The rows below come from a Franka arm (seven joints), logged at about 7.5 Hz.
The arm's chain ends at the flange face. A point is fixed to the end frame.
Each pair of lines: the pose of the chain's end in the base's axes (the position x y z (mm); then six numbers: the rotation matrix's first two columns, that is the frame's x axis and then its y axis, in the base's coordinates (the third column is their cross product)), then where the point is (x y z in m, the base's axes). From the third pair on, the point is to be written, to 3 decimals.
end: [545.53, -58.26, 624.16, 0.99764, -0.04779, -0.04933, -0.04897, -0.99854, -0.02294]
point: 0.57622 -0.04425 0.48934
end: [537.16, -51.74, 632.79, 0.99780, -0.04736, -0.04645, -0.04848, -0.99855, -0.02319]
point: 0.56824 -0.03770 0.49806
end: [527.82, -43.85, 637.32, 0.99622, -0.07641, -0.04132, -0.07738, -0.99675, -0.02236]
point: 0.560 -0.031 0.503
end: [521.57, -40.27, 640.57, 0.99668, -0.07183, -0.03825, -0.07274, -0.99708, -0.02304]
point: 0.554 -0.027 0.506
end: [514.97, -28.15, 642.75, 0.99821, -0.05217, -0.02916, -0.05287, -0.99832, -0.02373]
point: 0.548 -0.014 0.509
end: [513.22, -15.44, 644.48, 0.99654, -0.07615, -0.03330, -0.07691, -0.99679, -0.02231]
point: 0.546 -0.003 0.510
